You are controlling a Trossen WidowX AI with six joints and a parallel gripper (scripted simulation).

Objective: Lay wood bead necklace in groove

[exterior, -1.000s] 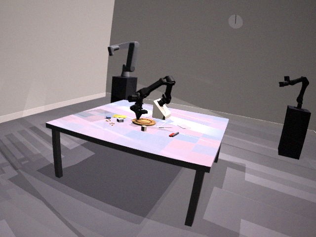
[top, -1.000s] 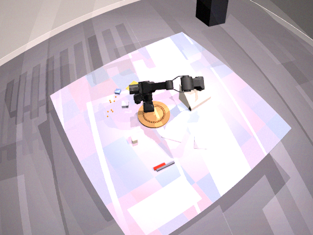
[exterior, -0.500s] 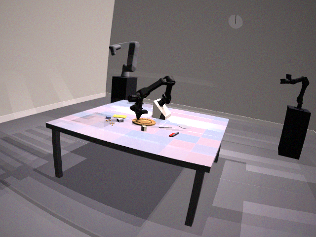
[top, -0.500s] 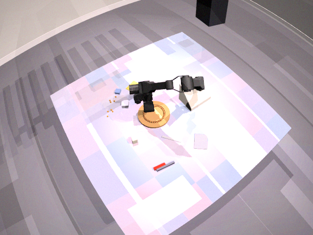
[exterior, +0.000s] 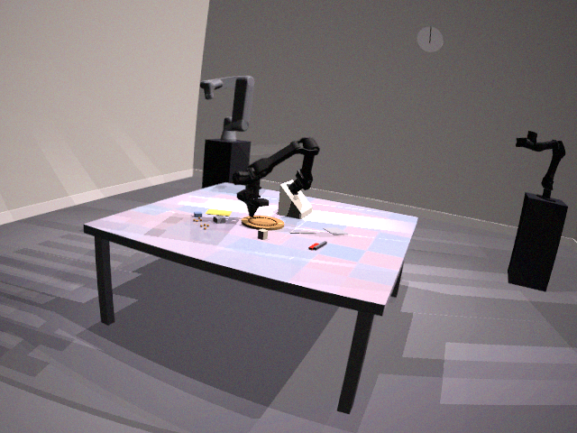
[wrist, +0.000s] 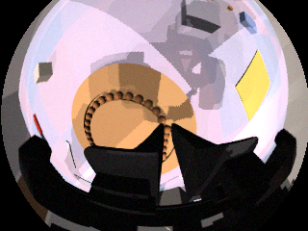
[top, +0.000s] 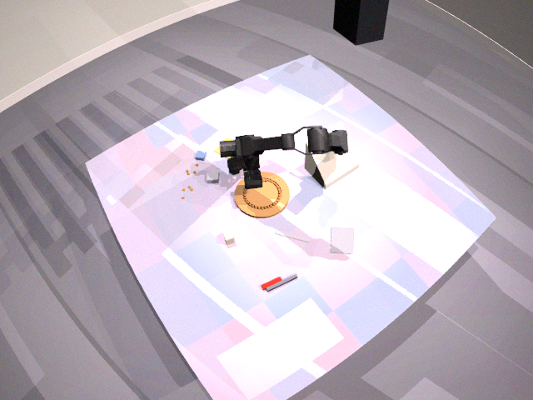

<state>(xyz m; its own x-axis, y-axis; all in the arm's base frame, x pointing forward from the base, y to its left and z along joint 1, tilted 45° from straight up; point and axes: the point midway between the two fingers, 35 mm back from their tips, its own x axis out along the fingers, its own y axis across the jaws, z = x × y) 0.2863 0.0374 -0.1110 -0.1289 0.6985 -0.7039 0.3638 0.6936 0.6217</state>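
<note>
Now: gripper tip 1 cm past the round bead board, 6 cm to the right of it and 1 cm above it. Round my gripper tip: cream cube 18 cm ahead, 18 cm to the left; then white block 12 cm ahead, 10 cm to the right, 1 cm below; then yellow sheet 19 cm to the right, 2 cm below.
</note>
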